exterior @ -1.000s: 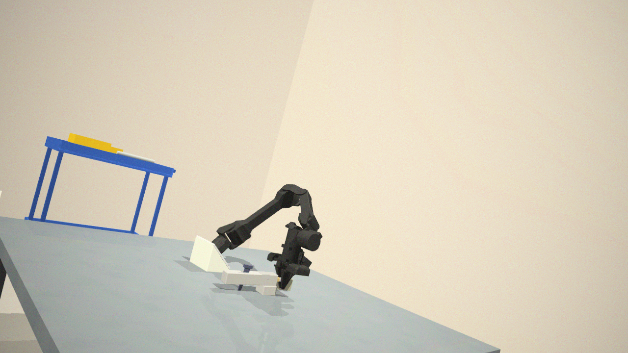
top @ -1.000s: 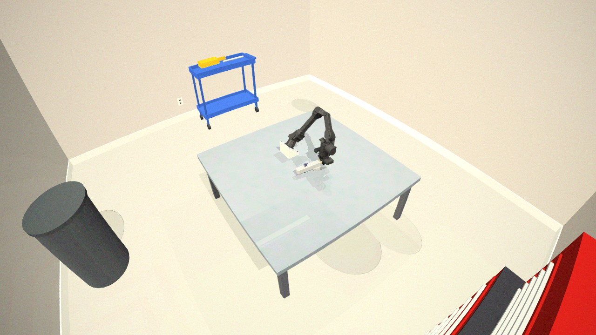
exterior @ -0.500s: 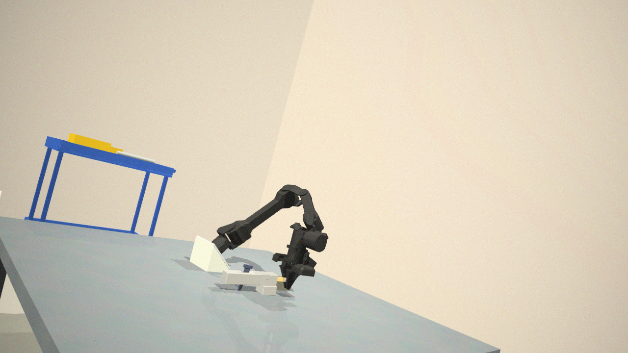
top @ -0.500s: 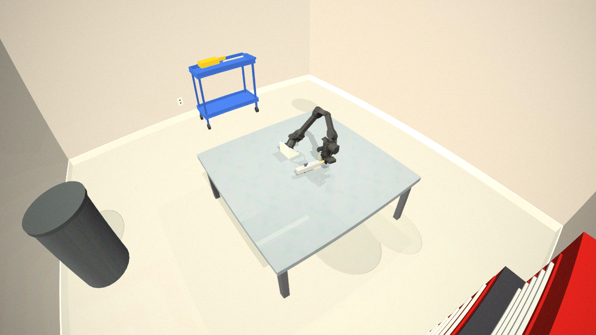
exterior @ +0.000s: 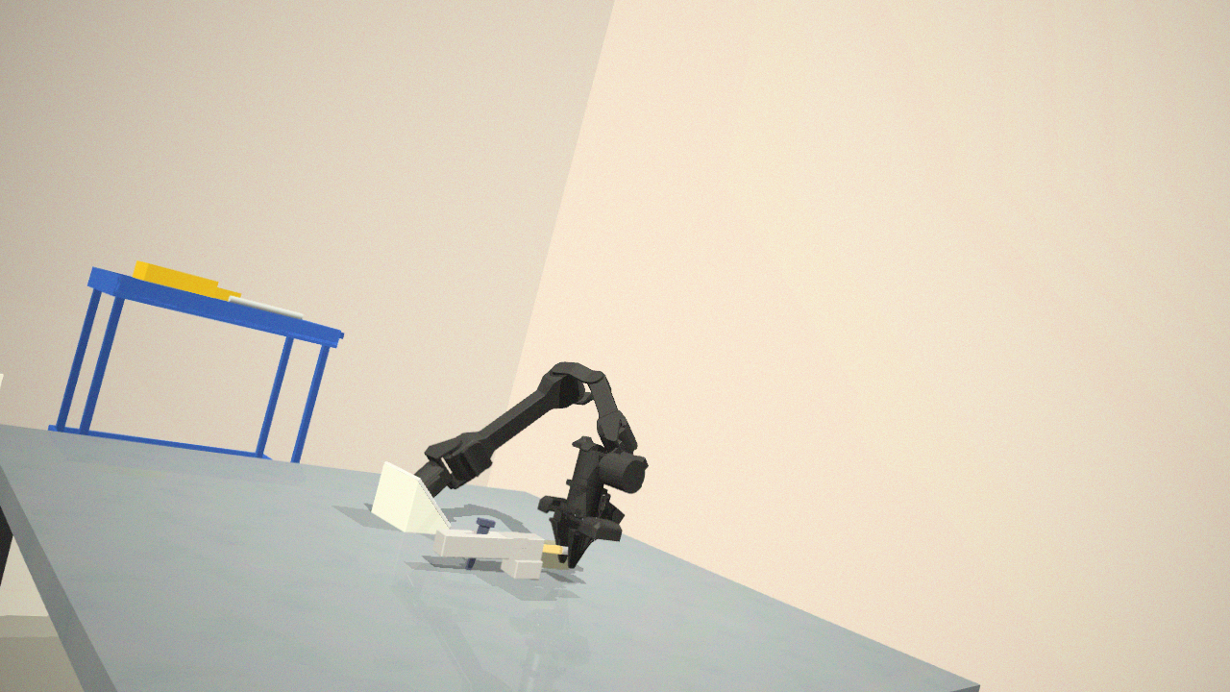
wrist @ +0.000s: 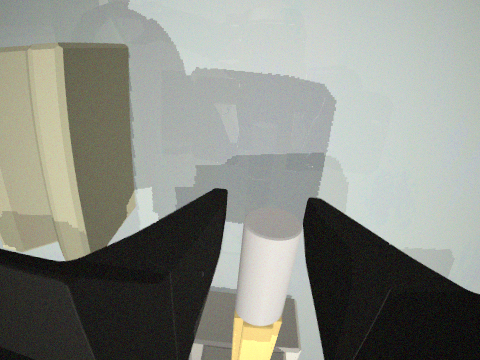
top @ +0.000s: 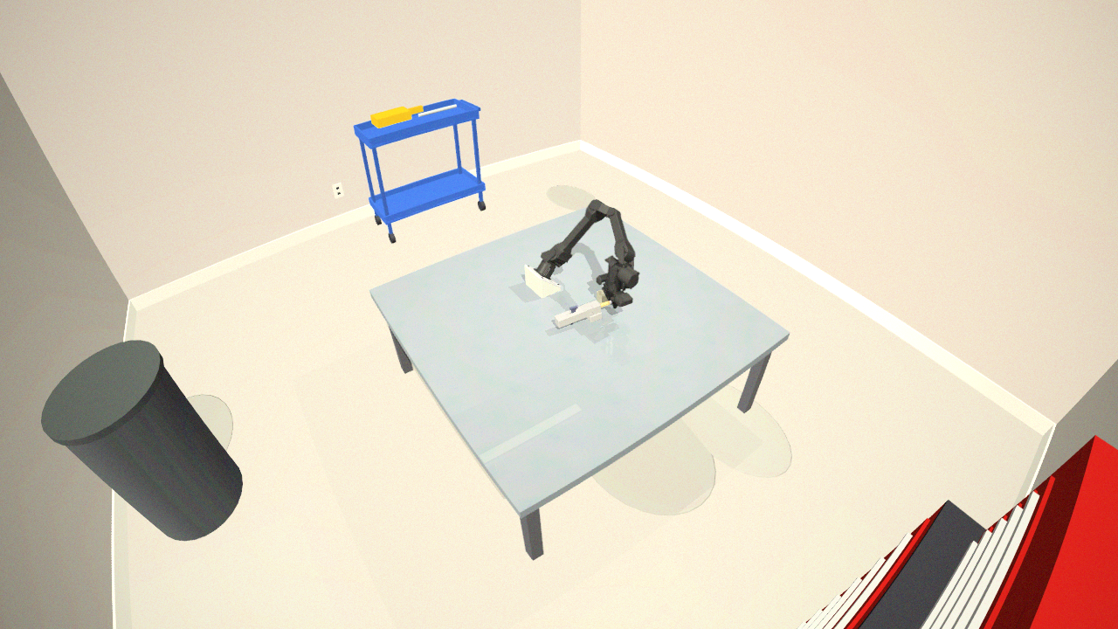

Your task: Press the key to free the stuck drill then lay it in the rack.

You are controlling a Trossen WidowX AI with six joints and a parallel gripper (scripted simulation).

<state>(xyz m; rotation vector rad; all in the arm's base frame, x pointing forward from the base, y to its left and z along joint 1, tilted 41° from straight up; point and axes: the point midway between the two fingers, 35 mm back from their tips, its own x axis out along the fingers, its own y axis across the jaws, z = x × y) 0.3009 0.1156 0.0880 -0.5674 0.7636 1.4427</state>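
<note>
Now: the drill 5 cm to the right of my gripper tip, 3 cm above it and 1 cm behind it. The rest, counted from my gripper tip: dark blue key 18 cm to the right, 3 cm above, 2 cm behind; then rack 7 cm behind, 2 cm to the left.
</note>
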